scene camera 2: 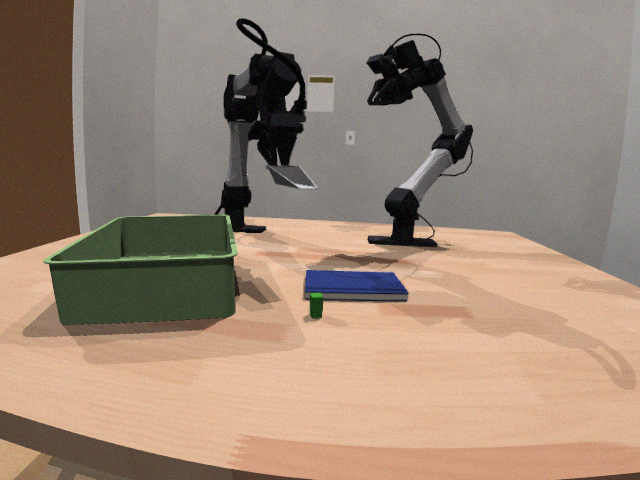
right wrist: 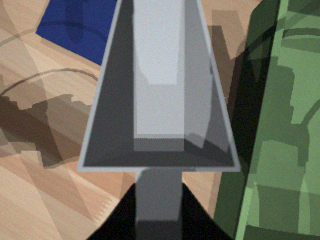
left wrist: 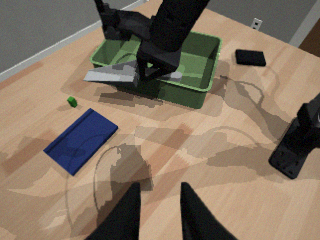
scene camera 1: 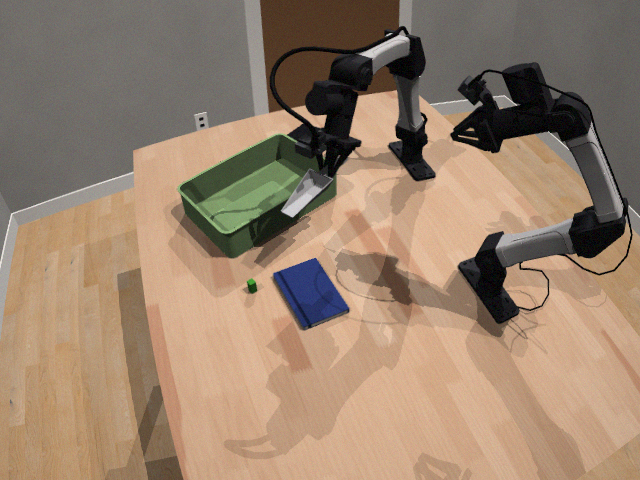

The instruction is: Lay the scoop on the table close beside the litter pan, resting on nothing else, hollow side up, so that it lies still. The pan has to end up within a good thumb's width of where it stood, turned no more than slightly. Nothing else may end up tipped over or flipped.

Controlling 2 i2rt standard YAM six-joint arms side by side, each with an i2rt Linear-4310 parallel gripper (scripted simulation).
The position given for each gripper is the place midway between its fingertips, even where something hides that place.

Note:
In view: the left gripper [scene camera 1: 453,134], the right gripper [scene camera 2: 280,174], a grey scoop [scene camera 1: 311,186], a green litter pan [scene camera 2: 166,284] and a blue notebook [scene camera 1: 313,298].
The grey scoop also shows in scene camera 2 [scene camera 2: 292,176], in the right wrist view [right wrist: 158,110] and in the left wrist view [left wrist: 124,72]. The green litter pan is seen too in the right wrist view [right wrist: 274,193], in the left wrist view [left wrist: 200,52] and in scene camera 1 [scene camera 1: 232,191]. The blue notebook shows as well in scene camera 2 [scene camera 2: 333,285] and in the left wrist view [left wrist: 81,140].

